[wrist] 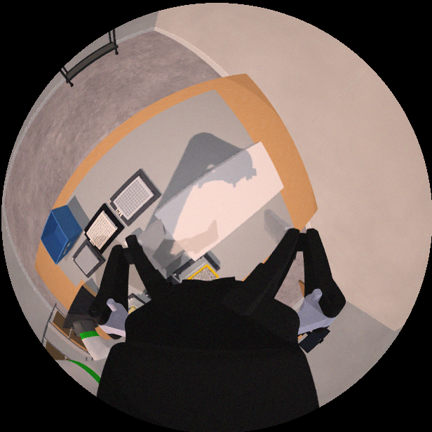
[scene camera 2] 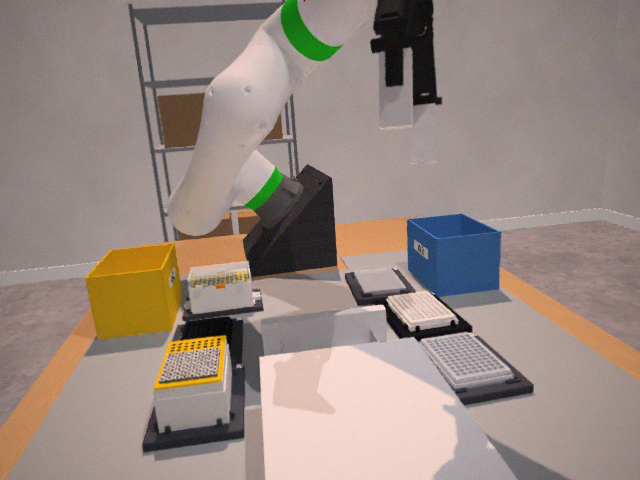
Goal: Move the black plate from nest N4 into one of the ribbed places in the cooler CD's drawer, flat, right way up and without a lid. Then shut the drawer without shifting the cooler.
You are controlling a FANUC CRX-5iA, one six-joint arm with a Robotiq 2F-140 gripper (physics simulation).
Scene:
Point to a black plate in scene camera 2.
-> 203, 328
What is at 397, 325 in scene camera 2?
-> A nest N3.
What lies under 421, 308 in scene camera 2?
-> A white plate.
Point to a nest N1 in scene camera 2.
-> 499, 390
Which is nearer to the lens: the white cooler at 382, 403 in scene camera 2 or the pale flat piece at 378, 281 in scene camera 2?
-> The white cooler.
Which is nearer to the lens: the white cooler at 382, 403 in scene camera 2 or the yellow-topped tip rack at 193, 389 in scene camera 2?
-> The white cooler.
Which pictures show the white cooler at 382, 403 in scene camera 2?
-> The wrist view and scene camera 2: all of them.

